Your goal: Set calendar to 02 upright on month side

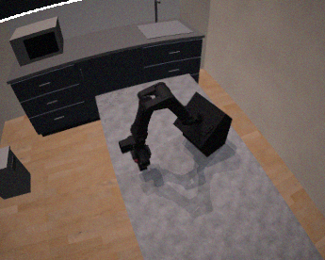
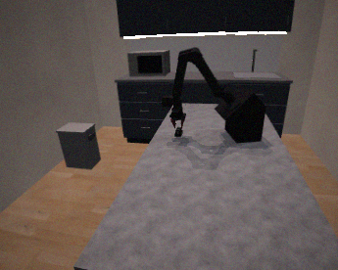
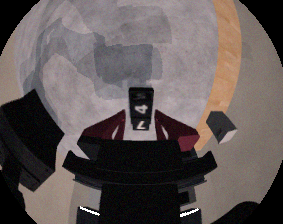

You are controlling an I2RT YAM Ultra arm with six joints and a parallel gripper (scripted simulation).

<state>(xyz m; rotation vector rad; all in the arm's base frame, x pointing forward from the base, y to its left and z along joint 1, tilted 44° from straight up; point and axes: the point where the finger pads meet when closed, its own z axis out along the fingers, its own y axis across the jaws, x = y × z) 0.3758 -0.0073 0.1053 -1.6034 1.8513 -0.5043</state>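
My hand is 3 cm above the dark calendar cube. The rest, counted from my hand: dark tray 2 cm to the right, 5 cm below.
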